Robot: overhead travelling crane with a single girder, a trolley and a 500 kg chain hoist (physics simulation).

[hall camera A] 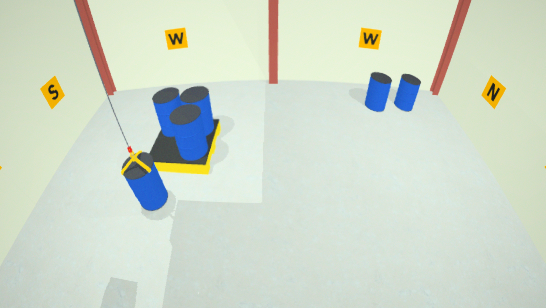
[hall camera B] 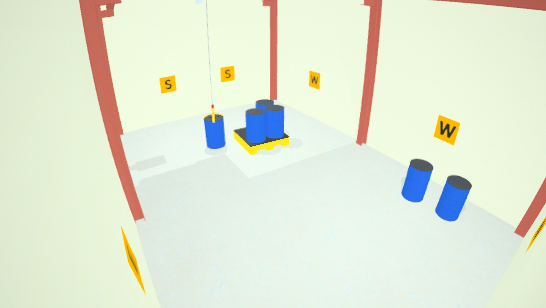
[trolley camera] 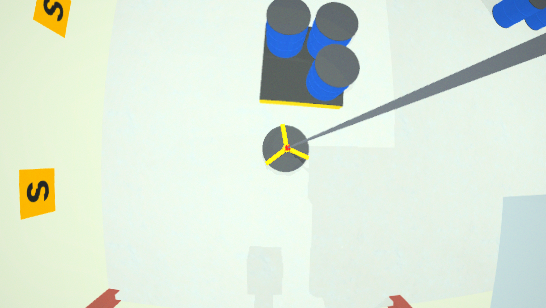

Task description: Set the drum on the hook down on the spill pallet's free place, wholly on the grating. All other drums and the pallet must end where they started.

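The blue drum on the hook [hall camera A: 147, 190] [hall camera B: 215, 134] [trolley camera: 274, 145] hangs upright, its base a little above the floor by its shadow. My gripper, the yellow three-armed clamp [hall camera A: 134, 159] [hall camera B: 213, 116] [trolley camera: 287, 148], is shut on its dark top. The spill pallet [hall camera A: 170, 150] [hall camera B: 252, 148] [trolley camera: 285, 80] has a black grating and yellow sides. Three blue drums stand on it: one [hall camera A: 189, 135] [hall camera B: 255, 126] [trolley camera: 336, 65] at the near right in hall camera A, two behind. The free place is the near left corner there, lower left in the trolley view. The hung drum is beside the pallet, apart from it.
Two more blue drums, one [hall camera A: 378, 92] [hall camera B: 417, 181] and another [hall camera A: 407, 93] [hall camera B: 453, 198], stand on the floor near the W wall. Red columns stand along the walls. The S wall is on the left in hall camera A and in the trolley view.
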